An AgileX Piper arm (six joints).
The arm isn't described. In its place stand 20 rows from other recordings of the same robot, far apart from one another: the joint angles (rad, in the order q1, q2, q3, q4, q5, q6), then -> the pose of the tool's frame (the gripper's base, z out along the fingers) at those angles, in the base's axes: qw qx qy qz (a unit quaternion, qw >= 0); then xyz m.
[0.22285 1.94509 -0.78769 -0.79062 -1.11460 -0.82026] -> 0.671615 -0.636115 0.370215 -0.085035 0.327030 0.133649 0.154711
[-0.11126 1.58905 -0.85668 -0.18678 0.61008 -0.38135] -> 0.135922 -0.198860 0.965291 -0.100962 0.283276 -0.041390 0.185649
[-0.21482 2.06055 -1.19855 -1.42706 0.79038 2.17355] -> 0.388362 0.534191 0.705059 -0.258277 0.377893 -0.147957 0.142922
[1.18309 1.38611 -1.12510 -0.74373 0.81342 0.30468] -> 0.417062 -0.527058 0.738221 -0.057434 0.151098 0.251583 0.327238
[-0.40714 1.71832 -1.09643 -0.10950 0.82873 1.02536] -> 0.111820 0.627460 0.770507 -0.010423 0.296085 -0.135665 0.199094
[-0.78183 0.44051 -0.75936 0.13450 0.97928 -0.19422] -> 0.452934 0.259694 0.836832 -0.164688 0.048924 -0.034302 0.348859
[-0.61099 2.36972 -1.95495 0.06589 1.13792 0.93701] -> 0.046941 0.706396 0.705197 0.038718 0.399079 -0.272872 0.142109
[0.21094 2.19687 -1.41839 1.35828 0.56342 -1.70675] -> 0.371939 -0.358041 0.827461 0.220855 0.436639 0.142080 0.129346
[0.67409 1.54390 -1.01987 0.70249 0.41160 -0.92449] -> 0.359205 -0.457911 0.789001 0.196890 0.244174 0.225187 0.259713
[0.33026 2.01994 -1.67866 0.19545 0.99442 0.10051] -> 0.136917 -0.073498 0.980371 0.121345 0.406515 0.155024 0.233970
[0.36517 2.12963 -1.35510 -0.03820 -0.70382 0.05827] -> 0.697228 -0.125964 0.689978 0.148111 0.448664 0.173939 0.201333
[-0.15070 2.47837 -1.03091 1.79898 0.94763 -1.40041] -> 0.140001 0.192091 0.853972 0.462853 0.354525 0.018970 -0.022628
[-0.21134 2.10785 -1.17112 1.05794 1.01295 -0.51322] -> 0.019048 0.194371 0.893549 0.404262 0.369142 -0.010395 0.110911
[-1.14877 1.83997 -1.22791 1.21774 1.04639 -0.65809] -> 0.388701 0.477141 0.726148 0.306522 0.217395 -0.303724 0.231938
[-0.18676 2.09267 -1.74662 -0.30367 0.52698 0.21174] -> 0.379558 0.090898 0.913411 -0.115556 0.476122 -0.103896 0.243278
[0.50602 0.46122 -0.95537 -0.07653 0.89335 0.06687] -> 0.575058 -0.177742 0.787994 0.129546 0.044848 0.018654 0.411575
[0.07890 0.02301 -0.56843 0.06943 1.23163 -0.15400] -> 0.467679 -0.107717 0.877150 0.016790 -0.017594 0.004581 0.282951
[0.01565 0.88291 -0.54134 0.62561 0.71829 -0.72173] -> 0.353560 -0.176807 0.906431 0.148720 0.152279 0.037457 0.259655
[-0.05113 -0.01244 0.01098 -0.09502 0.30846 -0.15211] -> 0.617348 -0.065605 0.777193 -0.102703 0.053553 -0.005365 0.182485
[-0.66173 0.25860 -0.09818 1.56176 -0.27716 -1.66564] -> 0.588480 0.289909 0.670745 -0.346041 0.044547 -0.066257 0.229955
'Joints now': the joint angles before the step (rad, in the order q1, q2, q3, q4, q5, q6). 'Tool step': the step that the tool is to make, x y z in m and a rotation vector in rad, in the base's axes. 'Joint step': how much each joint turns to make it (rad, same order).
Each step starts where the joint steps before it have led.
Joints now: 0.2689, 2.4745, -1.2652, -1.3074, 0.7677, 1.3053
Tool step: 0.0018, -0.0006, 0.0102, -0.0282, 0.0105, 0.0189
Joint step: 0.0008, -0.0239, 0.0002, 0.0095, 0.0242, -0.0514
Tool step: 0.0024, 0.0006, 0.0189, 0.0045, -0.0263, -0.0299
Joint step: 0.0014, -0.0487, 0.0000, 0.0419, 0.0229, -0.0225
